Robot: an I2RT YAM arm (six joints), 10 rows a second.
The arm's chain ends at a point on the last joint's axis. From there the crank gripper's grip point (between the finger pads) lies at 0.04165 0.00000 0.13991 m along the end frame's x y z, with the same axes.
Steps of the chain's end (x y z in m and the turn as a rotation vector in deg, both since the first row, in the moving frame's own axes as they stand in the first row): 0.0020 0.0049 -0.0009 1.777 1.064 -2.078; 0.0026 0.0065 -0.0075 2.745 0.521 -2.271; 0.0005 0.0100 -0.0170 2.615 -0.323 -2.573; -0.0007 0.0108 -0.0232 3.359 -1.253 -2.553; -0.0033 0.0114 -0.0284 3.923 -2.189 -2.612; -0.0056 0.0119 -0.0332 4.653 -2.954 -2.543; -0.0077 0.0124 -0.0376 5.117 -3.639 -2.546
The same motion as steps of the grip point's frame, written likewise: 0.0045 -0.0010 -0.0018 1.777 1.064 -2.078; 0.0037 -0.0019 -0.0081 2.745 0.521 -2.271; -0.0005 0.0018 -0.0170 2.615 -0.323 -2.573; -0.0040 0.0008 -0.0226 3.359 -1.253 -2.553; -0.0089 0.0000 -0.0273 3.923 -2.189 -2.612; -0.0131 -0.0012 -0.0318 4.653 -2.954 -2.543; -0.0170 -0.0018 -0.0359 5.117 -3.639 -2.546
